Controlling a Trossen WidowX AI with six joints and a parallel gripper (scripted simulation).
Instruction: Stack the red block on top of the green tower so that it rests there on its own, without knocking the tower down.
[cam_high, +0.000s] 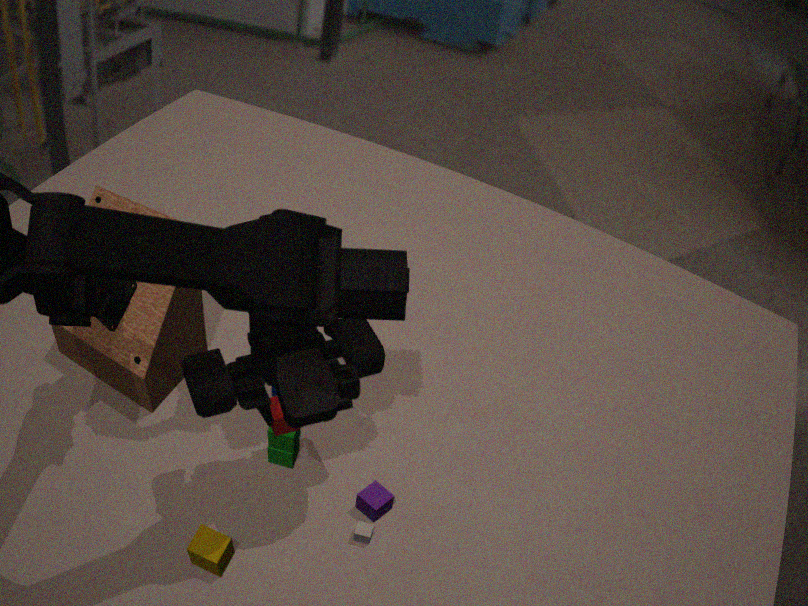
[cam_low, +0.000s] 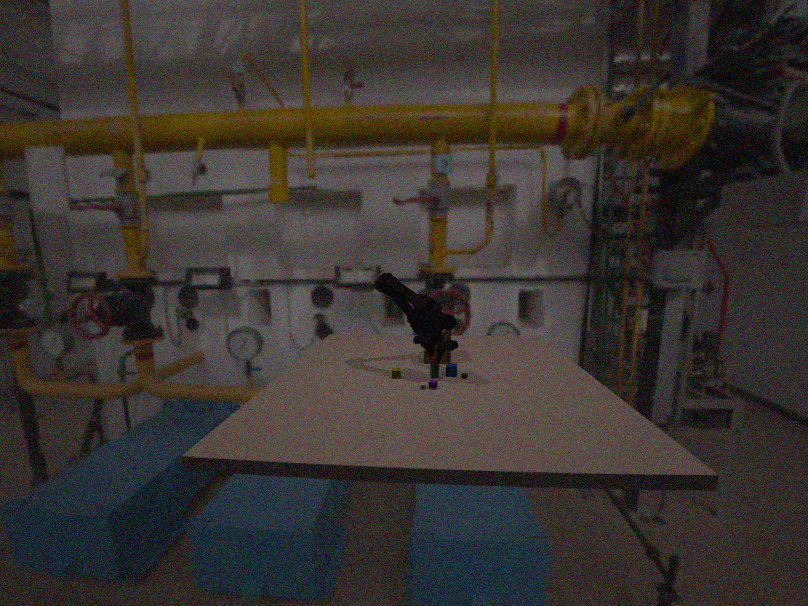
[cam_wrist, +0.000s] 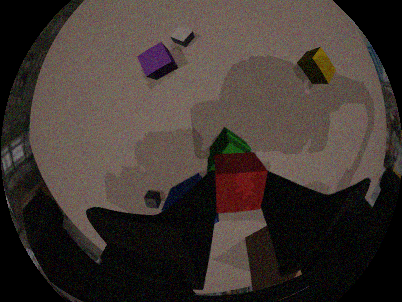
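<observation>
Right now the red block is 1 cm above my gripper tip. From my gripper tip the other things lie so: purple block (12 cm ahead, 5 cm below); blue block (3 cm behind, 7 cm to the left, 4 cm below); small grey cube (1 cm behind, 12 cm to the left, 5 cm below).
</observation>
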